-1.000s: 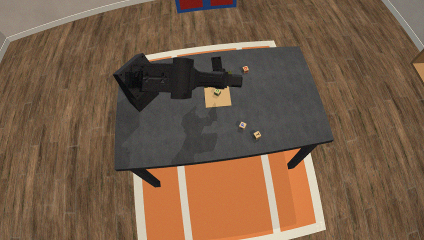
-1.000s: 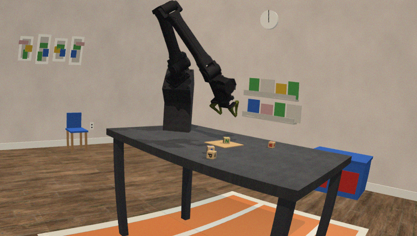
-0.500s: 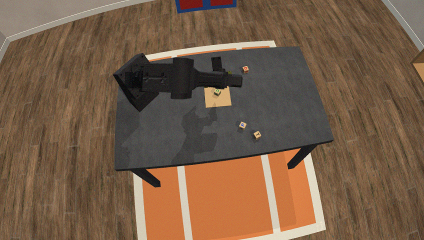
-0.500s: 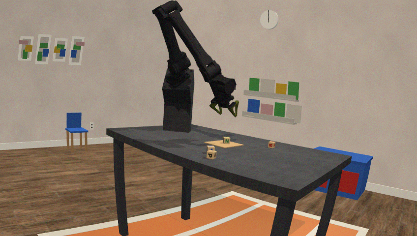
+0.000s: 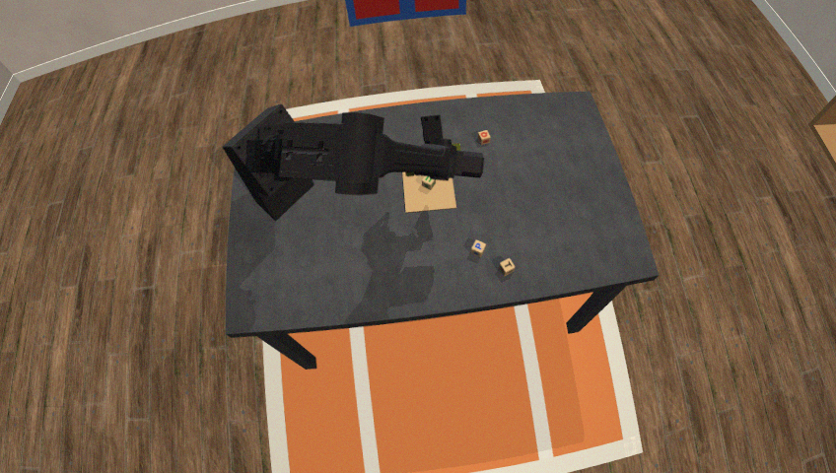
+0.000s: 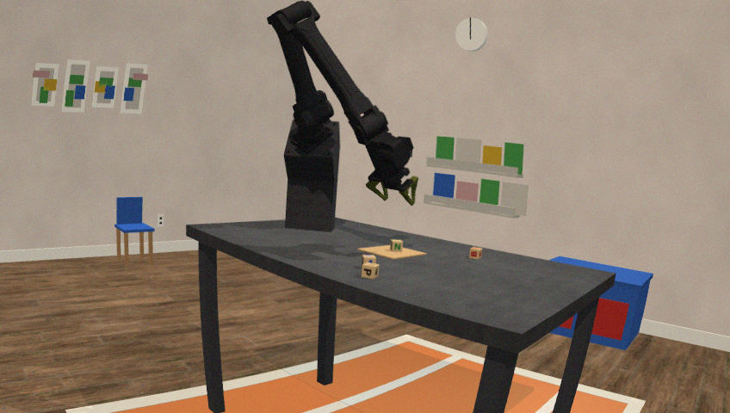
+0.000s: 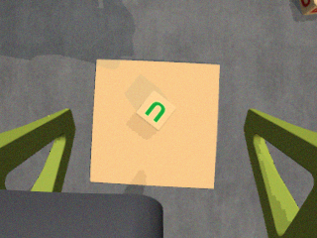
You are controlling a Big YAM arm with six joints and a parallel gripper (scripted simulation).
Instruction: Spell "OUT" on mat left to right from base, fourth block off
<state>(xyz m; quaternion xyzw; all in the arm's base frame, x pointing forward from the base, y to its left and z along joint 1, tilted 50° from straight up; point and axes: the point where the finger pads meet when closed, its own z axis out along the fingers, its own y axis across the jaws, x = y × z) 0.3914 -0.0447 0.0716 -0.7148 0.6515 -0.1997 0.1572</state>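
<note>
Now: hand 220 mm short of the O block, 100 mm to the right of it and 140 mm above it. Also, from my hand: green-lettered block (20 mm to the left, 130 mm below); P block (40 mm ahead, 220 mm to the right, 140 mm below); tan mat (10 mm behind, 150 mm below).
</note>
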